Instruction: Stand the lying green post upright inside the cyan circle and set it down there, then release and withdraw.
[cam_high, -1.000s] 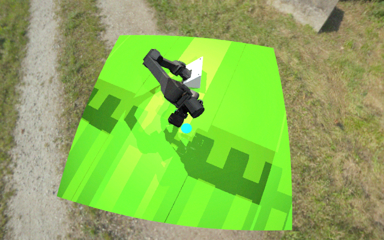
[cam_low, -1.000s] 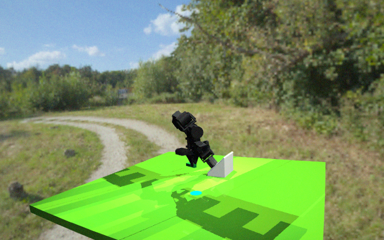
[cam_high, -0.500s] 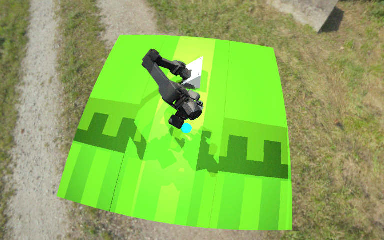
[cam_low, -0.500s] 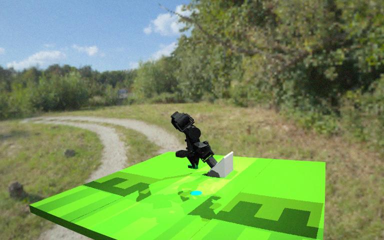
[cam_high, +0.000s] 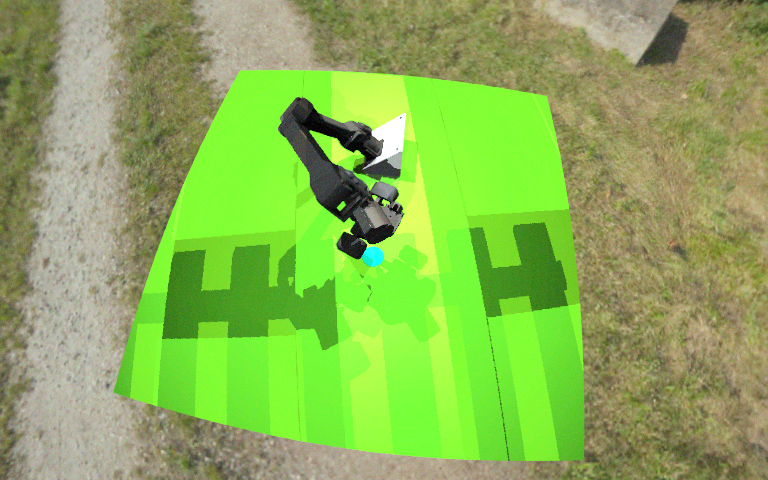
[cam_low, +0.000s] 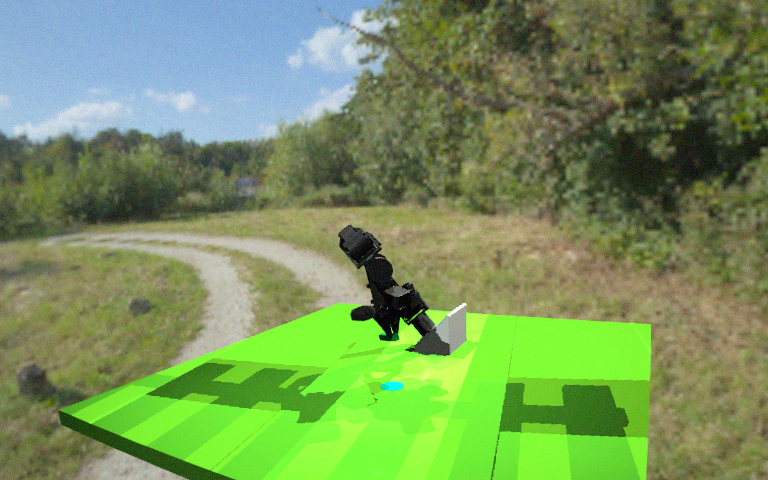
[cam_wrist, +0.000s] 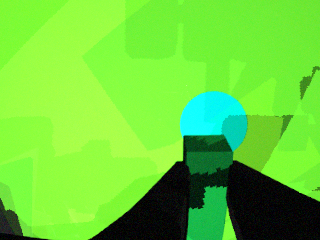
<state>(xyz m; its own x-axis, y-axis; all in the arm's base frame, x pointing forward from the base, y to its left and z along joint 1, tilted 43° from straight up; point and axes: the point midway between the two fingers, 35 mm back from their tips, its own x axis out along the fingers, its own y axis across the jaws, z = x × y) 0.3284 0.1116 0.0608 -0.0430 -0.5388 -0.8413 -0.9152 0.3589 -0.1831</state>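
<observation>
My gripper tip is now 13 cm above the cyan circle, 1 cm to the left of it and 1 cm short of it. From my gripper tip the other things lie so: green post (2 cm to the right, 1 cm behind).
</observation>
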